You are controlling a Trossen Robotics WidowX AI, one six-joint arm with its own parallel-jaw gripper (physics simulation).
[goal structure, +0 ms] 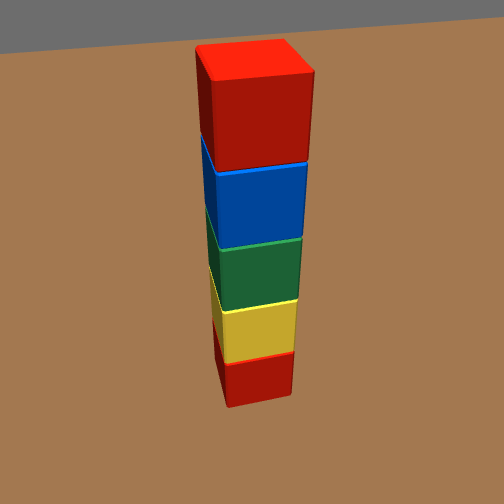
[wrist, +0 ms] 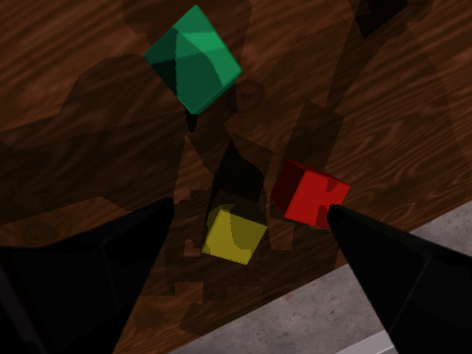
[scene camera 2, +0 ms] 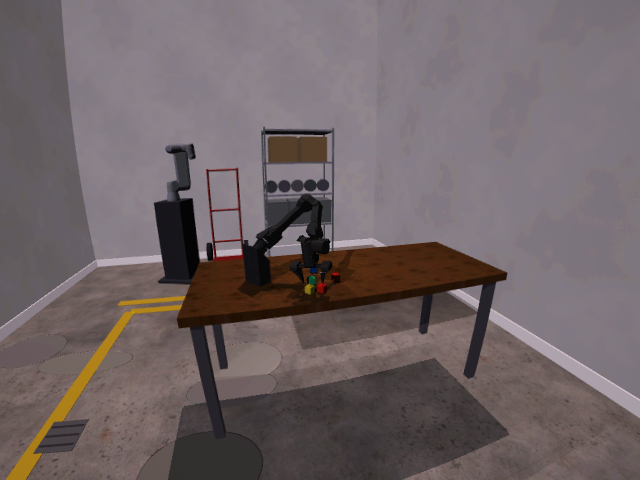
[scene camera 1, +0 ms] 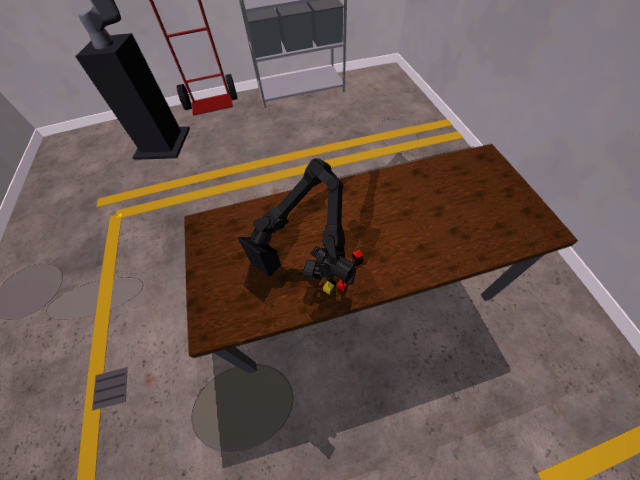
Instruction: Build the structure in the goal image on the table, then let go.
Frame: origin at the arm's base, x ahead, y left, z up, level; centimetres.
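Seen in the pictures: gripper, fingertip midpoint: [wrist: 251,208] [scene camera 2: 313,283] [scene camera 1: 332,280]; arm's base at its link origin: [scene camera 2: 256,252] [scene camera 1: 257,243].
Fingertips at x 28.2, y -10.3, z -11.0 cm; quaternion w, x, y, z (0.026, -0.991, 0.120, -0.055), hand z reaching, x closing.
Offsets run from my fingertips to a thing's top centre. Level surfaces: height alone.
My gripper [scene camera 1: 330,276] [scene camera 2: 312,281] [wrist: 251,208] is open, pointing down, with nothing between its fingers. A yellow block @[dx -1.4, dy -2.1, dz -0.5 cm] [scene camera 1: 328,287] [scene camera 2: 309,289] [wrist: 234,236] lies below, between the fingertips in the wrist view. A red block @[dx +4.2, dy -0.9, dz -0.5 cm] [scene camera 1: 341,286] [scene camera 2: 322,288] [wrist: 316,196] lies beside it with a small gap; the right fingertip overlaps it in the wrist view. A green block @[dx -1.3, dy +7.8, dz -0.5 cm] [scene camera 2: 312,280] [wrist: 197,62] is farther in; what it rests on is unclear. A blue block @[dx -0.8, dy +23.2, dz -0.5 cm] [scene camera 2: 313,270] is partly hidden behind the gripper. A second red block @[dx +10.6, dy +12.1, dz -0.5 cm] [scene camera 1: 357,255] [scene camera 2: 335,277] lies apart, to the right.
The wooden table @[dz -3.8 cm] [scene camera 1: 439,206] [scene camera 2: 403,268] carries the arm's base [scene camera 1: 260,256] [scene camera 2: 256,265] left of the blocks. The table's front edge runs close past the yellow and red blocks. A hand truck [scene camera 1: 211,104] and a pedestal [scene camera 1: 131,98] stand on the floor behind the table.
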